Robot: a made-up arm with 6 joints.
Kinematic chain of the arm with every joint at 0, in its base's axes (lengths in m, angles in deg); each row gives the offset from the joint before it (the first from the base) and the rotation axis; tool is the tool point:
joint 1: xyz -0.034 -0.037 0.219 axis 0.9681 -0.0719 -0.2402
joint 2: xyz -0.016 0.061 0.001 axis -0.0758 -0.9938 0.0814
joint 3: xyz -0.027 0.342 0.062 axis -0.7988 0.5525 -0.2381
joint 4: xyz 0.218 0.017 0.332 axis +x
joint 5: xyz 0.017 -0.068 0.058 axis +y
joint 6: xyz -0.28 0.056 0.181 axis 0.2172 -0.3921 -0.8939
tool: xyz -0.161 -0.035 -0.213
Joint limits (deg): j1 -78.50..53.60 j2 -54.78..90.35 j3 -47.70..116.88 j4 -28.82..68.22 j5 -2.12..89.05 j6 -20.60..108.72
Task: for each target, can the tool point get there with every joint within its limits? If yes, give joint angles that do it. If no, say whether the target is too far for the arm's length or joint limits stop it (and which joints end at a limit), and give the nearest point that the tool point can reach.
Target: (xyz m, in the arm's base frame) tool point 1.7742 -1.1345 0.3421
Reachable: no: too far | nearest point 0.7514 -0.4102 0.5630 | short by 1.273 m
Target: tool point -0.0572 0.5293 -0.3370
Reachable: yes | joints -56.22 37.75 85.87 11.44 20.49 75.96
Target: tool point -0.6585 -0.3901 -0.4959
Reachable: no: joint limits stop it (at a limit: joint 1, joint 2, joint 4) | nearest point -0.6777 -0.1674 -0.2853 | short by 0.307 m
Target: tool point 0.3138 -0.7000 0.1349
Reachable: no: joint limits stop it (at a limit: joint 1, joint 2, joint 3, joint 5, joint 6) | nearest point 0.2738 -0.6153 0.2050 | short by 0.117 m
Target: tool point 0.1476 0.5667 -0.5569
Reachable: yes | joints -65.29 42.84 100.27 -10.73 69.18 28.83
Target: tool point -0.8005 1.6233 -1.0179
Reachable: no: too far | nearest point -0.4489 0.8417 -0.4327 | short by 1.038 m
